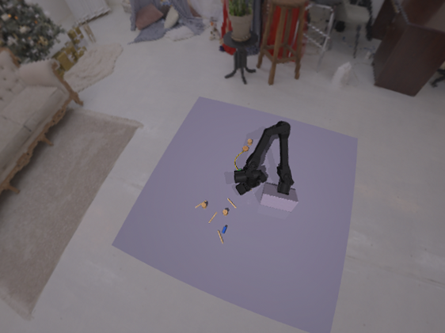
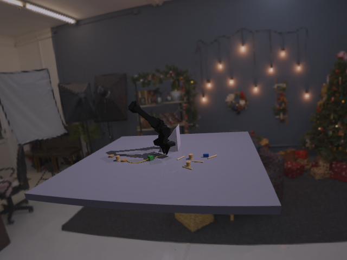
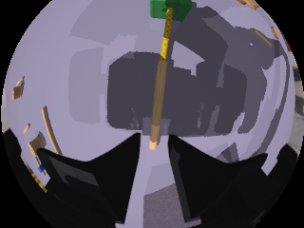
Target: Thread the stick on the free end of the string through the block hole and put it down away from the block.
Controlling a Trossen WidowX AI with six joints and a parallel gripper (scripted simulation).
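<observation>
My gripper tip is 3 cm short of the thin wooden stick and 3 cm to the left of it. Also, from my gripper tip: round wooden button: 12 cm ahead, 27 cm to the right; then blue block: 6 cm ahead, 30 cm to the left; then green block: 10 cm ahead, 8 cm to the right, 1 cm above.
</observation>
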